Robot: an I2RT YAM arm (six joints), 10 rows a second.
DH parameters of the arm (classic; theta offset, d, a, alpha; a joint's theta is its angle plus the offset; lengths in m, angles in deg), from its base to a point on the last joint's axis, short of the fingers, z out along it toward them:
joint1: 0 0.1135 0.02 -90
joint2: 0 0 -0.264 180
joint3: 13.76 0 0.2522 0
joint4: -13.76 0 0.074 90
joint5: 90 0 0 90
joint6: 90 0.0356 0 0
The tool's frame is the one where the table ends.
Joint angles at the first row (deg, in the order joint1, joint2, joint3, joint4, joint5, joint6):
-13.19, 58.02, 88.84, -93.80, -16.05, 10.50
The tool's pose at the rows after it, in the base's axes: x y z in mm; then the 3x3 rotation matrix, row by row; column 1 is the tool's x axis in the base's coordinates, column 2 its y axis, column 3 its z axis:
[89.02 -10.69 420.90], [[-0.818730 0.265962 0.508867], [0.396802 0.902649 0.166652], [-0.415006 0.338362 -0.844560]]
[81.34 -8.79 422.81], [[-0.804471 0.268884 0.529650], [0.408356 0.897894 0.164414], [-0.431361 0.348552 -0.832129]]
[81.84 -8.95 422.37], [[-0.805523 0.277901 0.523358], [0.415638 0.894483 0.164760], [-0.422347 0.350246 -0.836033]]
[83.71 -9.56 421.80], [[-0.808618 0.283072 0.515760], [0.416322 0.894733 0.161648], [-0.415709 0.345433 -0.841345]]
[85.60 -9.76 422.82], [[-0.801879 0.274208 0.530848], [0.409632 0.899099 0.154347], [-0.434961 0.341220 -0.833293]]
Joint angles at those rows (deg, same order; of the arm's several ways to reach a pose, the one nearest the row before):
-13.19, 54.85, 88.84, -95.55, -16.16, 11.99
-13.19, 53.43, 88.92, -95.61, -16.32, 12.89
-13.19, 53.60, 88.92, -95.88, -16.25, 13.30
-13.19, 54.00, 88.93, -95.99, -15.97, 13.28
-12.88, 54.00, 88.92, -94.83, -15.59, 13.24

